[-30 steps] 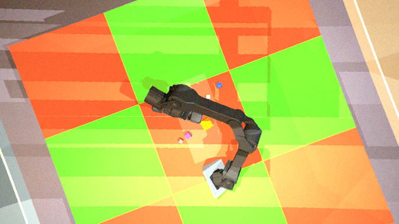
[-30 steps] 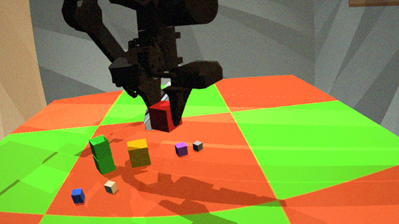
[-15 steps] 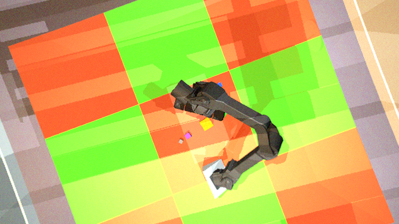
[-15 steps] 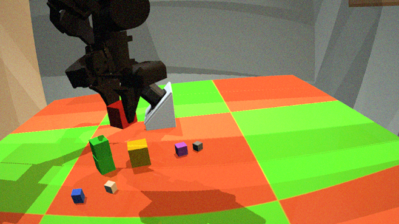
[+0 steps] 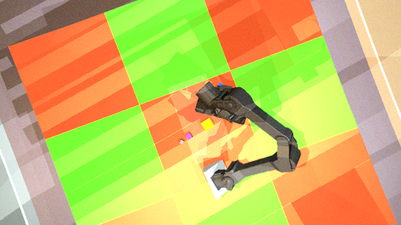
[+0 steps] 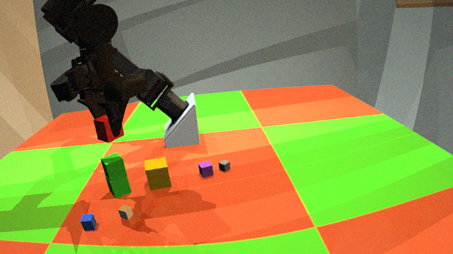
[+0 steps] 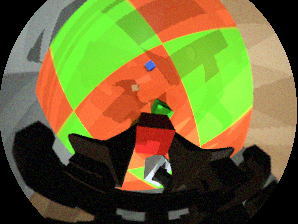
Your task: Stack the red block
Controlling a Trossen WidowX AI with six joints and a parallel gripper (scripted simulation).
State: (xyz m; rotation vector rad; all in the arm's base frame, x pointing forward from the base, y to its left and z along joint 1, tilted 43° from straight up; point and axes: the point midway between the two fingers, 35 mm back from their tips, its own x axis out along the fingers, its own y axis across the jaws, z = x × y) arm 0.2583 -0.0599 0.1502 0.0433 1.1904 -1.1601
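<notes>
Right now my gripper tip is 110 mm above the yellow block, 70 mm to the right of it and 30 mm past it. Round my gripper tip: white cube: 120 mm below, 70 mm ahead; then blue cube: 120 mm below, 90 mm ahead, 70 mm to the right; then red block: 10 mm above.
</notes>
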